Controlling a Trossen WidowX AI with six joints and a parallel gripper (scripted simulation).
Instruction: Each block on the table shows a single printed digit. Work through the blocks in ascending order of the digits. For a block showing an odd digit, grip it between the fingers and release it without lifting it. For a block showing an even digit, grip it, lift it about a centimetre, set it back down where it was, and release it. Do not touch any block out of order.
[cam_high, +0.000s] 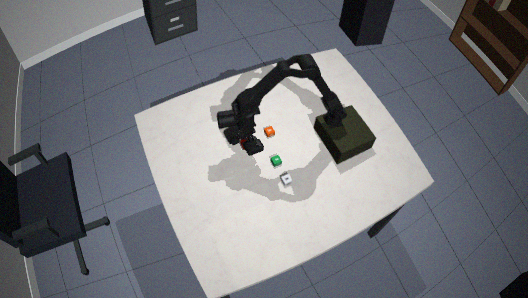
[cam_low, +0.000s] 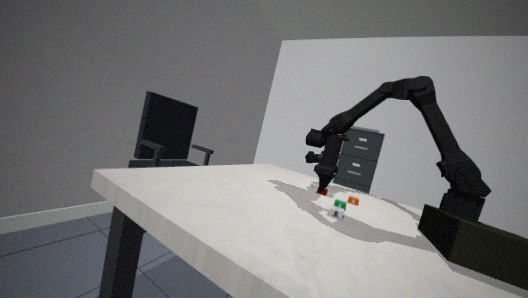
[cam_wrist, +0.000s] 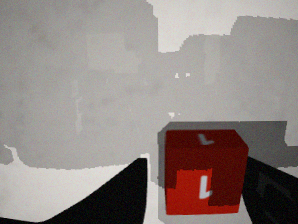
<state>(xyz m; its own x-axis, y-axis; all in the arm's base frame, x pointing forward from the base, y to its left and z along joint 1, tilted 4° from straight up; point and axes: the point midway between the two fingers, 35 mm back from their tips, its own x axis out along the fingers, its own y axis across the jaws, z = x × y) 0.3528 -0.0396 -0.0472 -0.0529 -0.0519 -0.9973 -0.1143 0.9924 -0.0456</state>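
Right now the red block is right at my gripper tip. Round my gripper tip: orange block: 11 cm behind, 3 cm to the right; white block: 19 cm to the left, 10 cm behind; green block: 10 cm to the left, 9 cm behind.
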